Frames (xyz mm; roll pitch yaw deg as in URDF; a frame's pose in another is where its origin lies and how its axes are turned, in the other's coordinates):
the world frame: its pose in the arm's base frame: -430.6 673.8 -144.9 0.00 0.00 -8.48
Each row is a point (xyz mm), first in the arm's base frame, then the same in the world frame.
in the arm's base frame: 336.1 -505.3 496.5
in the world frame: 932.2 -1053.1 641.4
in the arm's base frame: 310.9 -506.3 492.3
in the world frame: 907.4 -1057.9 637.2
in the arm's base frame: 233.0 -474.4 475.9
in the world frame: 825.7 -1037.8 620.8
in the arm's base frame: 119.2 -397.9 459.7
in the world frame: 701.8 -978.9 604.6
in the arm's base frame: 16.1 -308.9 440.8
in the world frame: 586.7 -906.1 585.7
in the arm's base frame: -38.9 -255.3 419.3
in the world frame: 524.4 -861.2 564.2
